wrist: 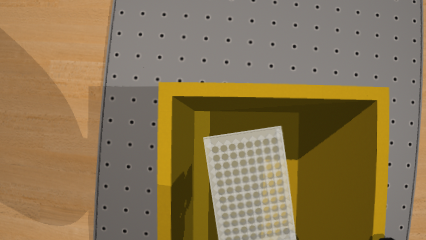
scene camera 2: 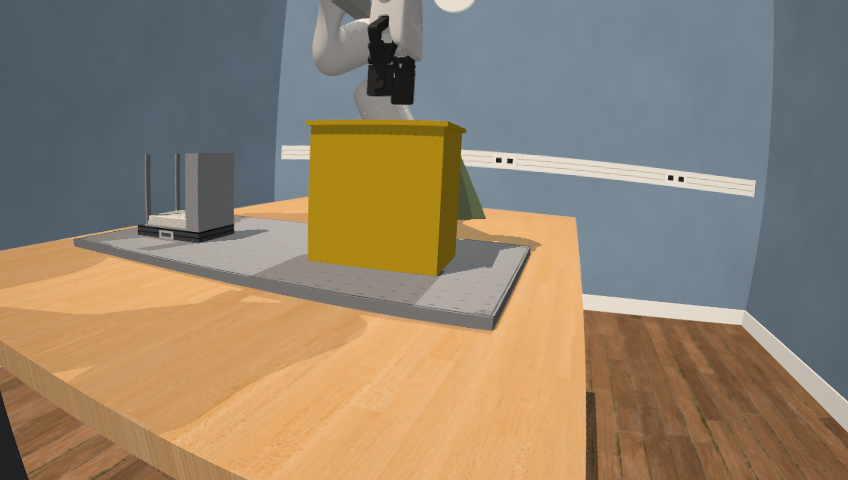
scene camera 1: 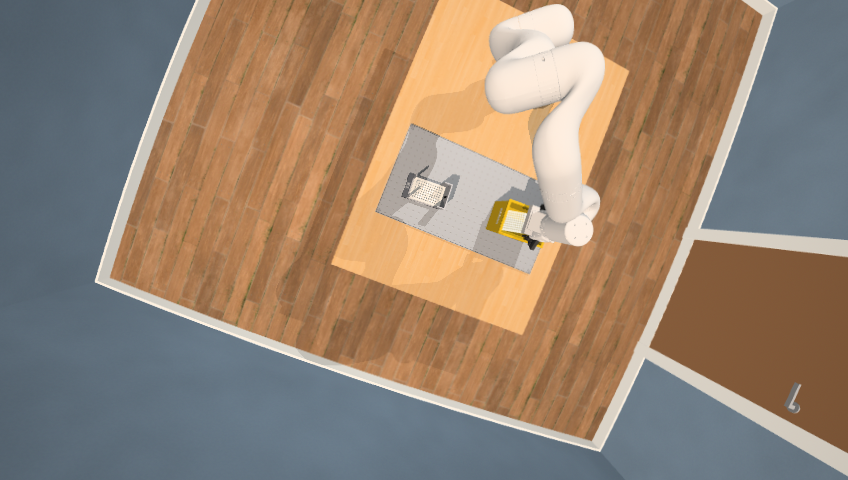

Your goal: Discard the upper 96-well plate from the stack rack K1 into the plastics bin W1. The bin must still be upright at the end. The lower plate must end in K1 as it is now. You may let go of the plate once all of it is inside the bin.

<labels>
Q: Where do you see a yellow plastics bin W1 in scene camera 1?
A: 497,218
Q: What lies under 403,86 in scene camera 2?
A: My gripper.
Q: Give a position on a yellow plastics bin W1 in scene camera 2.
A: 383,194
</labels>
